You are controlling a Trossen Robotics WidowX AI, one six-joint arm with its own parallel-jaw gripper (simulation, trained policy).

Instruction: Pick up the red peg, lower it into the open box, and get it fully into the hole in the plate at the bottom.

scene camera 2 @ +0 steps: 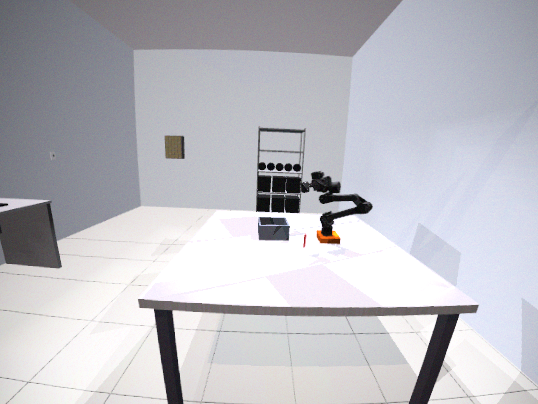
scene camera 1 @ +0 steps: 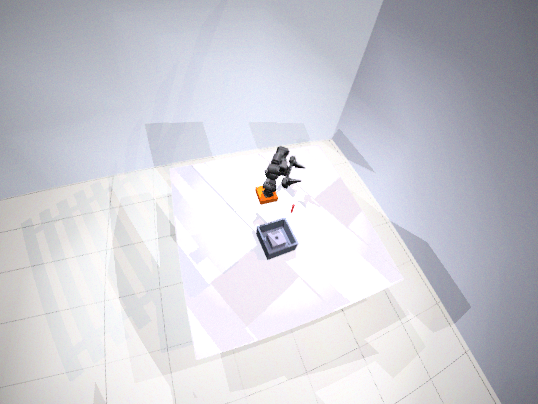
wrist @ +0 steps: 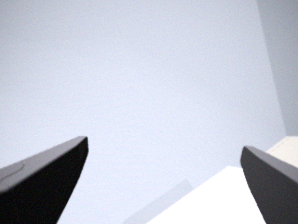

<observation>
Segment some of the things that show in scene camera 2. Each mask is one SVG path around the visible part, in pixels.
A grey box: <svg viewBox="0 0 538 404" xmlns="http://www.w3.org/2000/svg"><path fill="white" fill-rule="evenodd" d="M258 217L259 241L289 241L290 225L285 217Z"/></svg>
</observation>
